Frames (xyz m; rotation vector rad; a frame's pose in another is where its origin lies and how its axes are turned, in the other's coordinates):
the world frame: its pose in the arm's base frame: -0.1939 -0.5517 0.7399 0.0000 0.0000 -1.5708
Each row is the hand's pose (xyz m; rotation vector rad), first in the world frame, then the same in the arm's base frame.
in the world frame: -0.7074 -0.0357 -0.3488 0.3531 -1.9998 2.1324
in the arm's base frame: -0.2296 0.1557 0.3911 -0.9202 -1.3148 1.0290
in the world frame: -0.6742 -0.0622 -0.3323 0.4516 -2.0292 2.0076
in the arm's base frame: -0.2561 0.1225 0.4076 -0.8966 -1.4099 0.9333
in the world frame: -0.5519 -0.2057 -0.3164 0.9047 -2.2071 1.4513
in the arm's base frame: -0.3996 0.0002 0.4235 -0.7907 -1.8893 0.5819
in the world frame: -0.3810 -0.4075 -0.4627 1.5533 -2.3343 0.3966
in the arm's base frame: -0.6014 -0.1707 0.2772 -0.5366 -2.6711 -0.0313
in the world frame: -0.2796 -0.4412 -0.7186 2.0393 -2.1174 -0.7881
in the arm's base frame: -0.6351 -0.2721 0.0213 0.0521 2.7739 0.6256
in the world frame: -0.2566 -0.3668 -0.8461 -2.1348 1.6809 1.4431
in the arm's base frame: -0.5607 -0.2951 -0.1062 -0.2695 2.2656 0.7974
